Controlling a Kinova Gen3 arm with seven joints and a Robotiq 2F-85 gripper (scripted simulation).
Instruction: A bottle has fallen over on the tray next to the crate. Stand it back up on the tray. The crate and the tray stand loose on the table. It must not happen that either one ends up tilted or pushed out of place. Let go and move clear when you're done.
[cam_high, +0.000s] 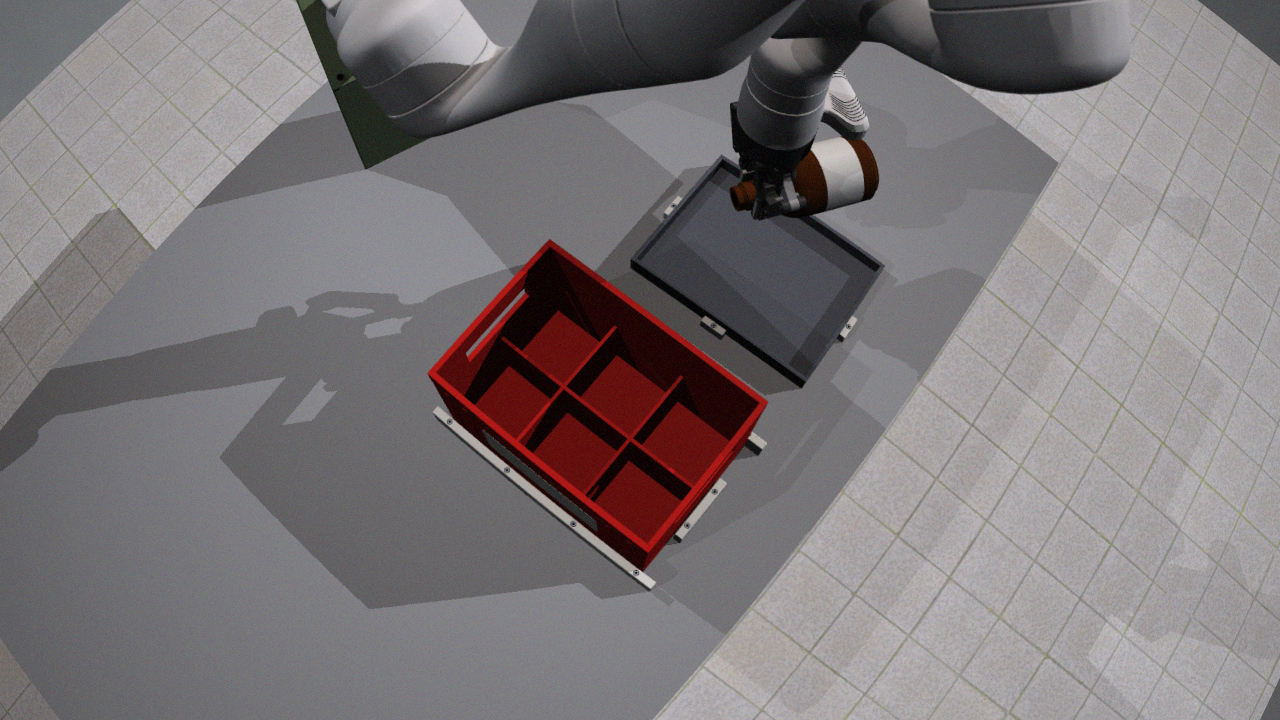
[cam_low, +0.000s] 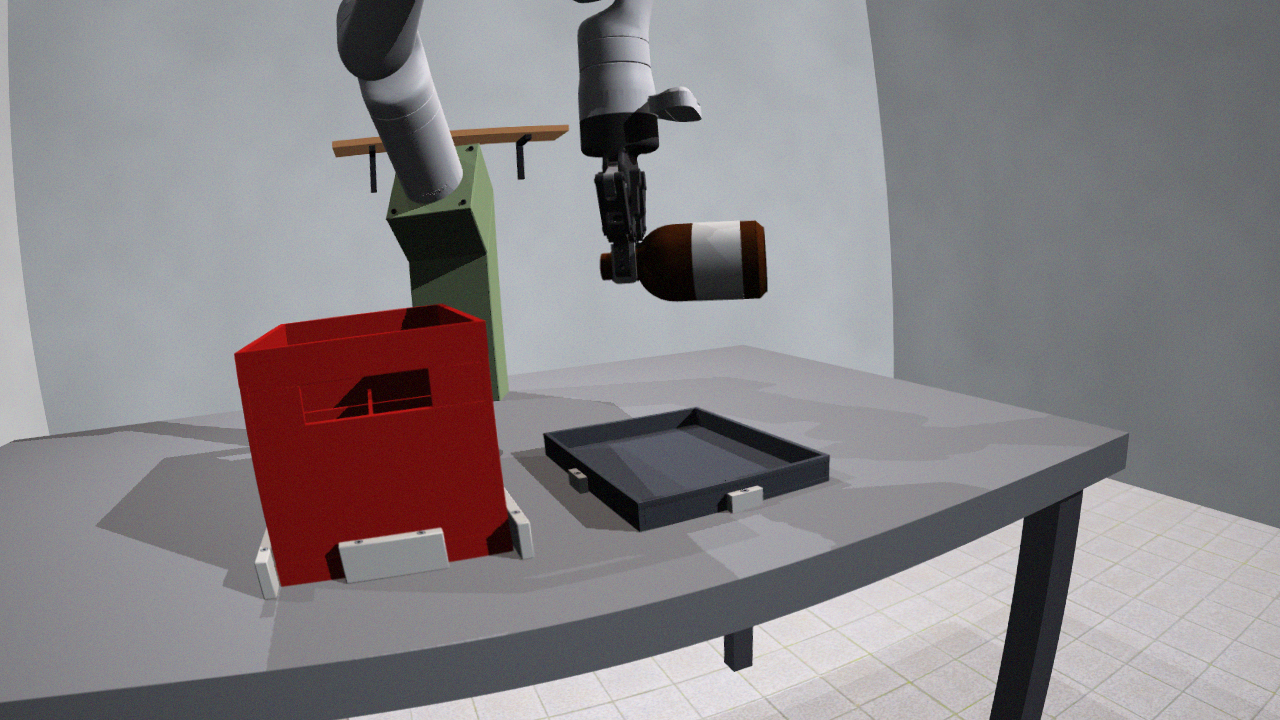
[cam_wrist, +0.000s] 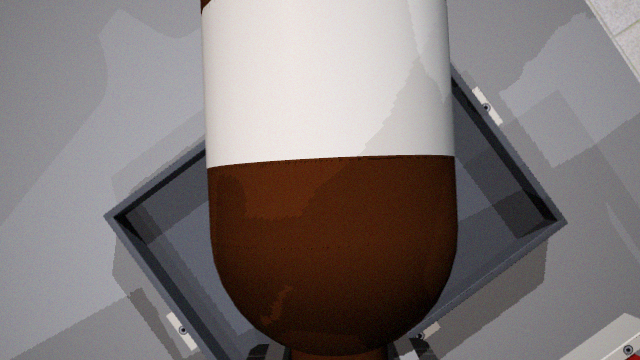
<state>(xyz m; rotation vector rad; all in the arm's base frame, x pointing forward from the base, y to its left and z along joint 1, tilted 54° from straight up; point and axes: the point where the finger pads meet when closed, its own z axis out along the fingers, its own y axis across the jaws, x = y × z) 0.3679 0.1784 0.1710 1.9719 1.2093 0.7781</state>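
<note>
The bottle is 30 mm ahead of my hand and 40 mm to the left of it. Also, from my hand: red crate (20 mm behind, 260 mm to the right, 120 mm below); then tray (20 mm ahead, 20 mm to the left, 190 mm below).
</note>
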